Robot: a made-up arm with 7 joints.
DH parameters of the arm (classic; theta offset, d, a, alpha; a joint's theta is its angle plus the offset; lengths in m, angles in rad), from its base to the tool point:
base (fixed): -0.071 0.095 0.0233 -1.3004
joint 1: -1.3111 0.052 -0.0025 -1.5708
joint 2: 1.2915 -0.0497 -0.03 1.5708
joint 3: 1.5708 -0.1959 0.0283 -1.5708
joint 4: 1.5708 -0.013 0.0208 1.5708
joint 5: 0 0.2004 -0.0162 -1.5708
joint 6: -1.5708 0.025 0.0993 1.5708
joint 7: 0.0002 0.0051 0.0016 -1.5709
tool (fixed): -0.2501 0.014 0 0
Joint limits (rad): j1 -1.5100..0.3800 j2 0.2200..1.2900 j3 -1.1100..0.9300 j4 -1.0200..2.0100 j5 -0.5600..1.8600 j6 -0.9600..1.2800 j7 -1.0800..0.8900
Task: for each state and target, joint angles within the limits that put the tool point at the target. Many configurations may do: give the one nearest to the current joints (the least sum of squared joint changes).
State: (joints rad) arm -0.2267 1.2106 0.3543 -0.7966 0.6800 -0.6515 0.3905
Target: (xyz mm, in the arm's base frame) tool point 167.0 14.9 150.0
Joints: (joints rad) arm -0.2127 1.2900 0.2382 -0.7643 0.7420 -0.5945 0.3622
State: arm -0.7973 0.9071 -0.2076 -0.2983 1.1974 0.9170 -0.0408
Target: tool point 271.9 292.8 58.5
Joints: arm -0.3520 0.8549 0.0949 0.1075 1.0743 1.1306 -0.0489
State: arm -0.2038 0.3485 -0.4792 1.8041 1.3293 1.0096 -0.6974
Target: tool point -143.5 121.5 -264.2
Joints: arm 0.3800 0.3394 -1.0385 1.1485 1.7117 1.2800 -0.5469
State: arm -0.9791 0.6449 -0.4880 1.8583 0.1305 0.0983 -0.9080
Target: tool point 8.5 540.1 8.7
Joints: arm -0.7000 1.2302 -0.5501 2.0100 0.0928 0.2346 -0.9033
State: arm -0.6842 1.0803 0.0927 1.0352 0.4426 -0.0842 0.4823
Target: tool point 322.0 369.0 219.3
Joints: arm -1.1277 1.1841 0.1245 0.8516 0.4514 -0.0991 0.4300
